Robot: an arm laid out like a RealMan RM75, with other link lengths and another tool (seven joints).
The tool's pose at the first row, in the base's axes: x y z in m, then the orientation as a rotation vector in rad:
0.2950, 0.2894, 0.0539, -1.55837, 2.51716, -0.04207
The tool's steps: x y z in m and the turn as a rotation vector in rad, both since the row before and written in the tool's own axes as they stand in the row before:
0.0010, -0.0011, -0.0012, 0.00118, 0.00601, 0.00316
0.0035, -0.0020, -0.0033, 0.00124, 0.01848, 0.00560
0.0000, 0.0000, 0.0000, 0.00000, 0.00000, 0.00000
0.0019, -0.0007, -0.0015, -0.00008, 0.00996, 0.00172
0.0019, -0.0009, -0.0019, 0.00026, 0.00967, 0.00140
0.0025, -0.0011, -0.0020, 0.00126, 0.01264, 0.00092
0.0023, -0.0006, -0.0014, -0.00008, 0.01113, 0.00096
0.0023, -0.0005, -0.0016, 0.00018, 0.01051, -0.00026
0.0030, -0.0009, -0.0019, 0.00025, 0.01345, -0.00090
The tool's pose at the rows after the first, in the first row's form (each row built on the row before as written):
0.2953, 0.2879, 0.0551, -1.55612, 2.52367, -0.04788
0.2950, 0.2837, 0.0581, -1.55522, 2.54148, -0.06337
0.2950, 0.2837, 0.0581, -1.55522, 2.54148, -0.06337
0.2945, 0.2816, 0.0594, -1.55662, 2.55039, -0.07098
0.2941, 0.2794, 0.0612, -1.55818, 2.55868, -0.07887
0.2936, 0.2766, 0.0631, -1.56104, 2.56840, -0.09050
0.2929, 0.2743, 0.0644, -1.56374, 2.57758, -0.09927
0.2921, 0.2720, 0.0659, -1.56770, 2.58523, -0.10803
0.2913, 0.2689, 0.0677, -1.57349, 2.59456, -0.11938

